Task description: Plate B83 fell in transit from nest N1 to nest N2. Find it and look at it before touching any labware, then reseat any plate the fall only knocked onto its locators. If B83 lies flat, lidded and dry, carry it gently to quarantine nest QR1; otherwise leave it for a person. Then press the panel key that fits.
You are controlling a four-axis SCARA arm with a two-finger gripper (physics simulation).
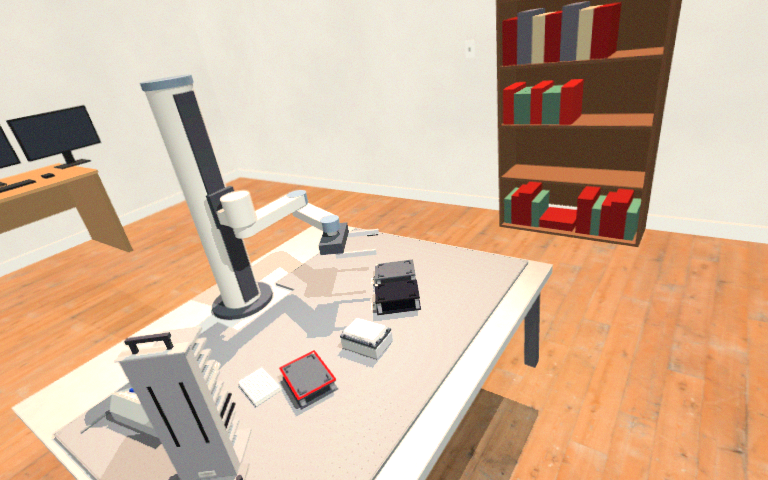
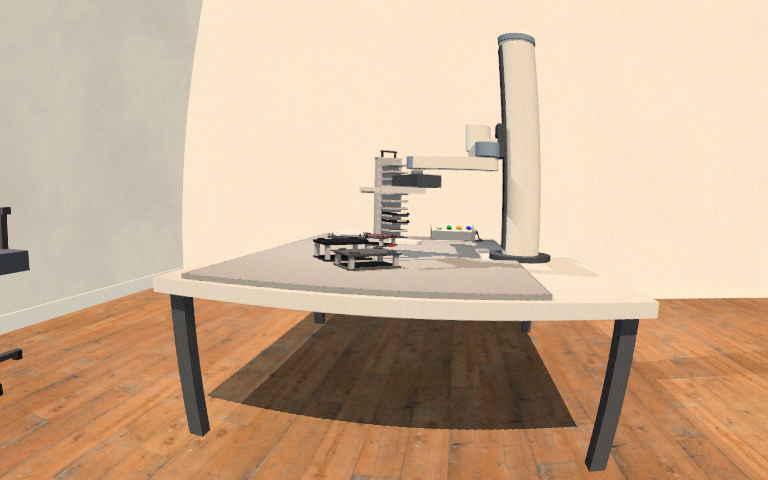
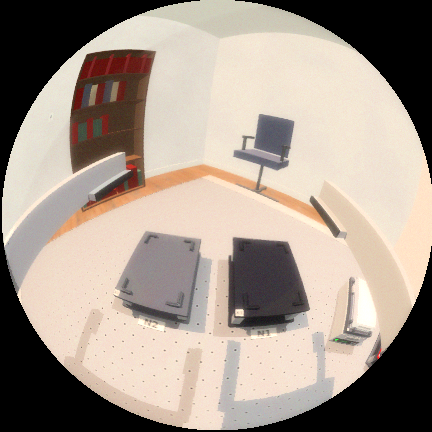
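Seen in the pictures: gripper, fingertip midpoint: (image 1: 377, 241) (image 2: 369, 189) (image 3: 221, 169); arm's base at its link origin: (image 1: 243, 301) (image 2: 519, 259).
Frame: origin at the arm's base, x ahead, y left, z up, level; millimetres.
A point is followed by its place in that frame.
Observation:
My gripper (image 1: 376, 242) {x 531, y 301, z 237 mm} (image 2: 373, 190) {x 531, y 301, z 237 mm} (image 3: 221, 169) {x 531, y 301, z 237 mm} is open and empty, high above the mat, level with the nests' side of the table. Grey nest N2 (image 1: 394, 270) {x 525, y 384, z 57 mm} (image 2: 368, 252) {x 507, y 428, z 58 mm} (image 3: 162, 270) {x 515, y 381, z 58 mm} and black nest N1 (image 1: 396, 290) {x 628, y 248, z 71 mm} (image 3: 267, 275) {x 617, y 247, z 71 mm} stand side by side, both bare on top. A red-rimmed grey nest (image 1: 308, 373) {x 609, y -215, z 53 mm} is also bare; its label is unreadable. A flat white slab (image 1: 259, 386) {x 482, y -310, z 26 mm} lies on the mat beside it. No label identifies B83. The key panel (image 2: 453, 234) {x 262, y -510, z 45 mm} has white, green, yellow and blue keys.
A low device (image 1: 367, 343) {x 706, y -38, z 69 mm} (image 3: 352, 312) {x 633, y 43, z 68 mm} with a white plate-like top and green lights stands between N1 and the red-rimmed nest. A tall storage tower (image 1: 175, 407) {x 604, y -575, z 265 mm} (image 2: 378, 198) {x 635, y -515, z 209 mm} stands at the table's other end. The arm's column (image 1: 198, 198) {x 45, y -60, z 500 mm} (image 2: 521, 147) {x 15, y 74, z 420 mm} rises at the table's side.

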